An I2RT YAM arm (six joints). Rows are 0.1 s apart.
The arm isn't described. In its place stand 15 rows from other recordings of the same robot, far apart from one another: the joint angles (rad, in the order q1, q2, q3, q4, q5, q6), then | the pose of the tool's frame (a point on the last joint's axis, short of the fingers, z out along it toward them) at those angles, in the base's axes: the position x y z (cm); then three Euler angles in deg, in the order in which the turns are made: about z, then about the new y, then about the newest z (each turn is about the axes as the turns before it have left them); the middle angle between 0 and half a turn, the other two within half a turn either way.
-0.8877 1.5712 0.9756 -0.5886 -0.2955 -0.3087 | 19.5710 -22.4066 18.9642 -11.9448 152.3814 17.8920
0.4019 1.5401 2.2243 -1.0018 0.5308 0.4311 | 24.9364 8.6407 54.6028 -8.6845 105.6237 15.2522
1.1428 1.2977 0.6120 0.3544 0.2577 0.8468 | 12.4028 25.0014 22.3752 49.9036 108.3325 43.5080
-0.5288 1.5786 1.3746 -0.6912 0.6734 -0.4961 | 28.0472 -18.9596 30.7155 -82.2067 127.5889 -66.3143
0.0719 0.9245 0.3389 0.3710 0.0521 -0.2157 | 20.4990 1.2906 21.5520 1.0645 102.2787 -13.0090
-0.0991 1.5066 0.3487 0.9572 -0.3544 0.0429 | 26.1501 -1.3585 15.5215 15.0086 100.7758 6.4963
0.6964 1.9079 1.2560 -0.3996 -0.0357 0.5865 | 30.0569 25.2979 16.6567 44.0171 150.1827 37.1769
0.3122 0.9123 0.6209 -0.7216 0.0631 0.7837 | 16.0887 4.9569 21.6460 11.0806 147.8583 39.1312
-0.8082 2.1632 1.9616 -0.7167 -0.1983 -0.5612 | 34.0510 -34.6251 25.5712 -27.9947 141.1690 -17.6980
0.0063 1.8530 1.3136 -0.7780 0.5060 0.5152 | 36.1007 -1.4980 19.0922 -65.2962 147.8608 -32.3659
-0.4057 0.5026 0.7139 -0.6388 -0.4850 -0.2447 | 10.9104 -2.8800 30.6984 6.8302 111.5174 -2.0286
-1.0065 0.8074 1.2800 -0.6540 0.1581 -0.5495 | 6.7824 -11.7636 44.9494 -66.8752 100.2624 -33.1381
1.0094 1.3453 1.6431 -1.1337 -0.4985 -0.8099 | 11.7707 21.9137 42.1966 96.9059 130.6632 -18.5244
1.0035 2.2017 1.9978 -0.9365 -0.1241 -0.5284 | 25.0674 40.1626 23.6471 74.1416 154.3972 -15.1859
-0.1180 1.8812 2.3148 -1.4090 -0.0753 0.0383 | 35.6984 -3.9624 43.1609 0.9004 145.6474 8.5315
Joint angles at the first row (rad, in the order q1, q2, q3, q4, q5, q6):
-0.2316, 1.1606, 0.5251, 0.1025, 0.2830, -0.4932
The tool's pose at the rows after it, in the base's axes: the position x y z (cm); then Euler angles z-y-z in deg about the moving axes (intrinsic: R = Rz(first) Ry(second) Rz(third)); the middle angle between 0 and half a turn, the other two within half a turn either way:
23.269 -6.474 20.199 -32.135 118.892 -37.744
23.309 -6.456 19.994 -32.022 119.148 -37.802
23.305 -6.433 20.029 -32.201 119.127 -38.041
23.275 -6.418 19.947 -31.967 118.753 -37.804
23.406 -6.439 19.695 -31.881 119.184 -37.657
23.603 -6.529 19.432 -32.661 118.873 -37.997
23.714 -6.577 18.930 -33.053 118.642 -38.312
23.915 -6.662 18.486 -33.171 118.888 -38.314
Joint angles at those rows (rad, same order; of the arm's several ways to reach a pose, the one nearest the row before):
-0.2293, 1.1670, 0.5201, 0.1186, 0.2890, -0.4940
-0.2285, 1.1734, 0.5167, 0.1240, 0.2873, -0.4942
-0.2270, 1.1724, 0.5176, 0.1217, 0.2913, -0.4961
-0.2271, 1.1719, 0.5109, 0.1353, 0.2888, -0.4960
-0.2270, 1.1847, 0.5102, 0.1413, 0.2863, -0.4921
-0.2270, 1.2022, 0.5070, 0.1656, 0.2989, -0.4924
-0.2270, 1.2212, 0.4944, 0.2003, 0.3056, -0.4955
-0.2286, 1.2441, 0.4900, 0.2230, 0.3053, -0.4940

